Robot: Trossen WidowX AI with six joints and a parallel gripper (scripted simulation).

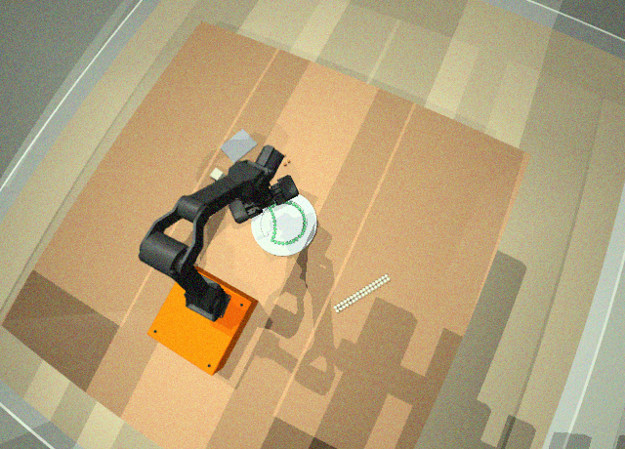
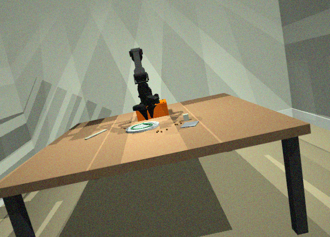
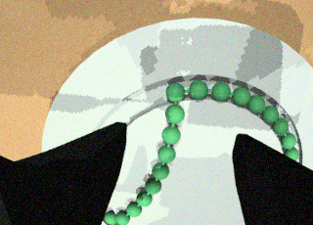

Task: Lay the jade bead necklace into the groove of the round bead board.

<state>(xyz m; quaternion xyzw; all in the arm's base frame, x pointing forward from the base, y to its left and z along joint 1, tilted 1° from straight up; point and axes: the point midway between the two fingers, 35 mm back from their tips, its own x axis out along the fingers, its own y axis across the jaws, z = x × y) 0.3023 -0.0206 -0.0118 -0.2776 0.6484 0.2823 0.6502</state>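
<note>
The round bead board lies 2 cm behind my gripper tip, 5 cm to the right of it and 4 cm below it. The rest, counted from my gripper tip: grey flat plate (17 cm ahead, 19 cm to the left, 5 cm below); small white cube (4 cm ahead, 20 cm to the left, 3 cm below).
</note>
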